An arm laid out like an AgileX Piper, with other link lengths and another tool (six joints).
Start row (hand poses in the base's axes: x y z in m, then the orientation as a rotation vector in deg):
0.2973 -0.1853 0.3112 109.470 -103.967 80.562
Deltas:
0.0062 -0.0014 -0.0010 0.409 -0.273 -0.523
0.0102 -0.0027 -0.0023 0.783 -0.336 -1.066
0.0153 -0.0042 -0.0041 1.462 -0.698 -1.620
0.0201 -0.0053 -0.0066 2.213 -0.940 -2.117
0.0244 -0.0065 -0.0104 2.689 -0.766 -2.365
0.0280 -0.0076 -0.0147 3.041 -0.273 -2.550
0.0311 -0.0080 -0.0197 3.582 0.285 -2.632
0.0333 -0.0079 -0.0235 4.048 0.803 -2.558
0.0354 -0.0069 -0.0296 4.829 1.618 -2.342
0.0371 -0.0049 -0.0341 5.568 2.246 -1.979
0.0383 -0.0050 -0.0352 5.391 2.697 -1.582
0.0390 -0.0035 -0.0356 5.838 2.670 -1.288
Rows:
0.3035 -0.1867 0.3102 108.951 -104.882 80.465
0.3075 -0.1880 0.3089 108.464 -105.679 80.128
0.3126 -0.1895 0.3071 107.991 -106.933 79.946
0.3174 -0.1906 0.3046 107.656 -108.169 79.584
0.3217 -0.1918 0.3008 107.641 -108.757 78.979
0.3253 -0.1929 0.2965 107.762 -109.026 78.090
0.3284 -0.1933 0.2915 108.111 -109.388 77.028
0.3306 -0.1932 0.2877 108.593 -109.582 76.111
0.3327 -0.1922 0.2816 109.486 -109.861 74.661
0.3344 -0.1902 0.2771 110.463 -110.079 73.503
0.3356 -0.1903 0.2760 111.012 -109.410 73.204
0.3363 -0.1888 0.2756 111.553 -109.683 73.013

